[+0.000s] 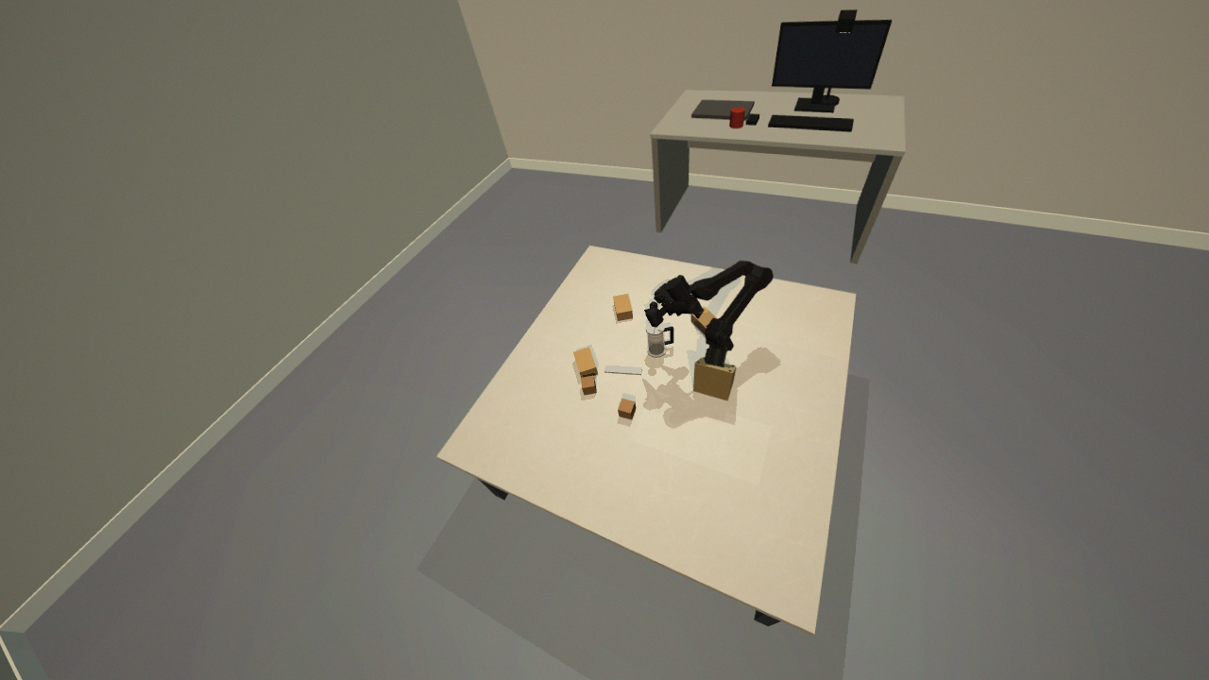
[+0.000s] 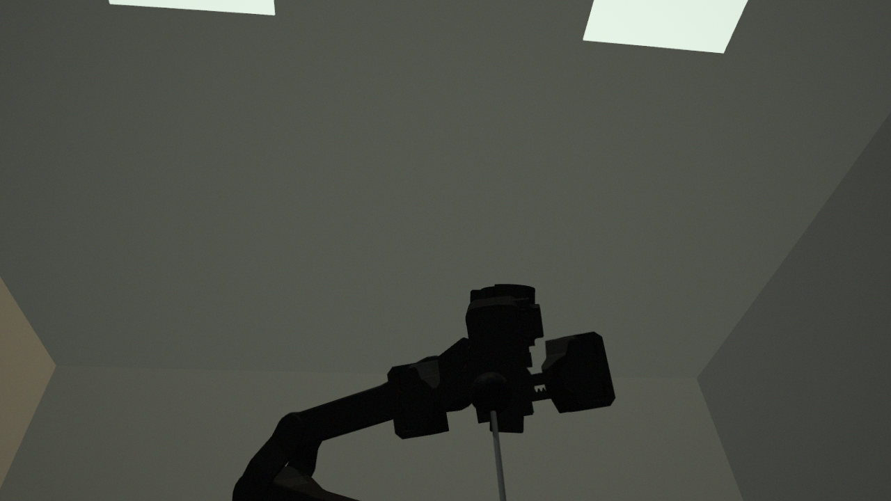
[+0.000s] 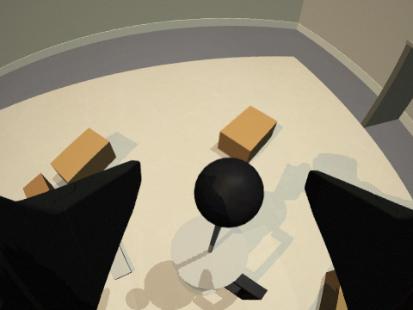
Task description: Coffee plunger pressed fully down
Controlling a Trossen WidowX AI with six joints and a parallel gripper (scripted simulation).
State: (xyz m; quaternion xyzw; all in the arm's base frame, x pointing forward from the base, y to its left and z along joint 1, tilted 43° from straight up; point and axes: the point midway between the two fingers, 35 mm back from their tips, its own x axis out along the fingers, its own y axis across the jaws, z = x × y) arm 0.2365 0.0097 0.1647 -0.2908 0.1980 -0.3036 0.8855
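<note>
Right now my gripper tip is 130 mm above the coffee press, 20 mm past it and 10 mm to the left of it. Round my gripper tip: flat grey strip 260 mm below, 130 mm to the left, 100 mm ahead.
</note>
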